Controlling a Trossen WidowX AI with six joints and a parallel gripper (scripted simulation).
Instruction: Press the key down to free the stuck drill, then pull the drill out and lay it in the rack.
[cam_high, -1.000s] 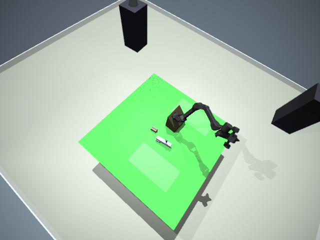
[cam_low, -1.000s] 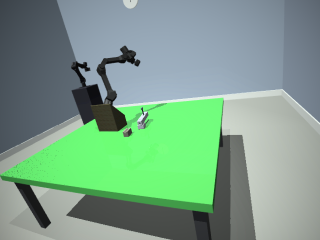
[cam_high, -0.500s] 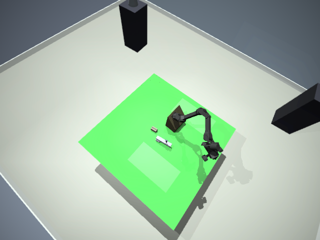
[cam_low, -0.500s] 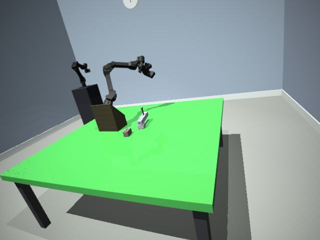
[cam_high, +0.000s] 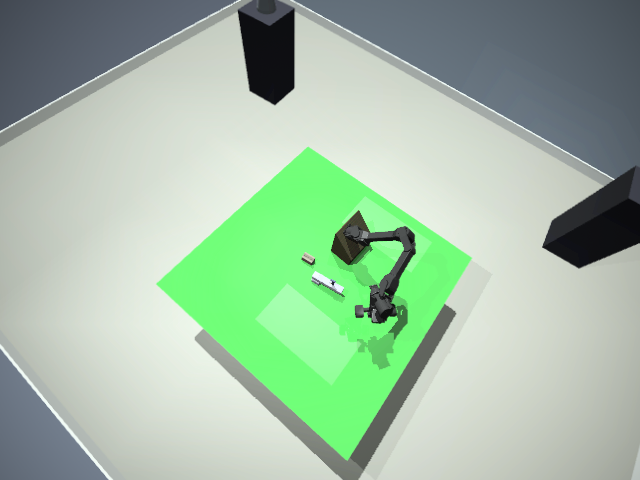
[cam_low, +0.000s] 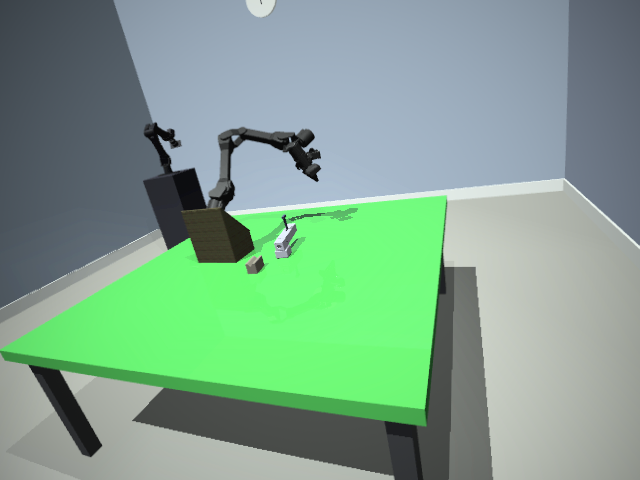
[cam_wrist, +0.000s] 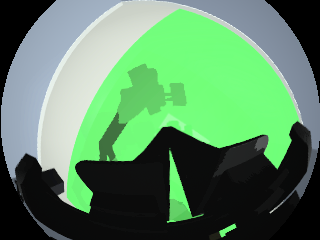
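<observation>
Right now the yellow drill is 33 cm to the right of my gripper tip, 14 cm below it and 7 cm behind it. From my gripper tip the other things lie so: grey block: 31 cm to the right, 15 cm below, 7 cm behind; then rack: 48 cm to the right, 18 cm below, 14 cm behind.
</observation>
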